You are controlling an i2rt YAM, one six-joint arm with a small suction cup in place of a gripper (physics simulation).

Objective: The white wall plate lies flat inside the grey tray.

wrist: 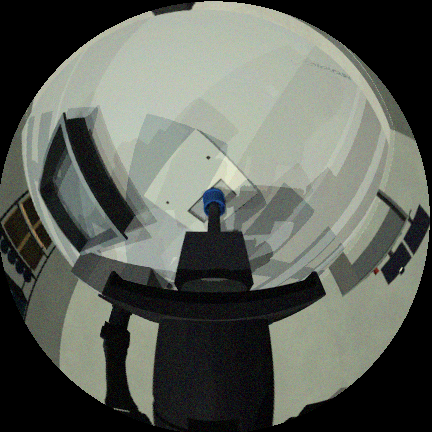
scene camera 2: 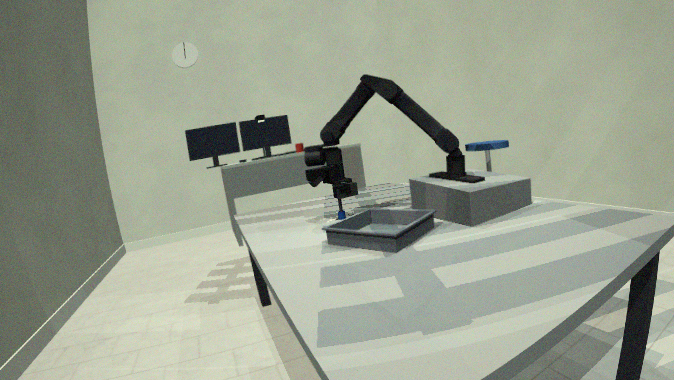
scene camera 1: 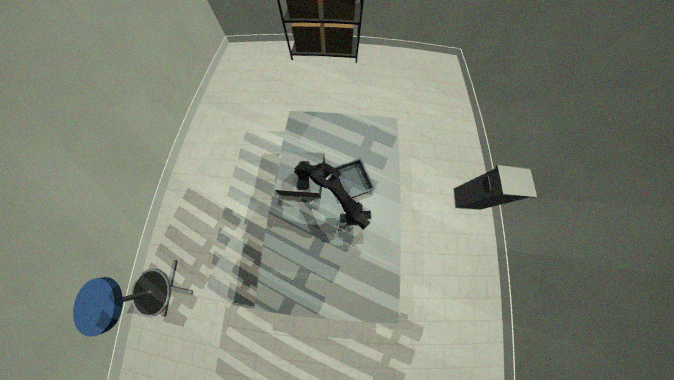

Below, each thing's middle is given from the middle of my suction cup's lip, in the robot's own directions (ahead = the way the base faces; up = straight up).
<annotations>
The white wall plate (wrist: 185, 176) is 1 cm ahead of my suction cup, 2 cm to the left of it and 1 cm below it. From my suction cup the other things lie so: grey tray (scene camera 2: 389, 230) (3 cm ahead, 28 cm to the left, 1 cm above).
</annotations>
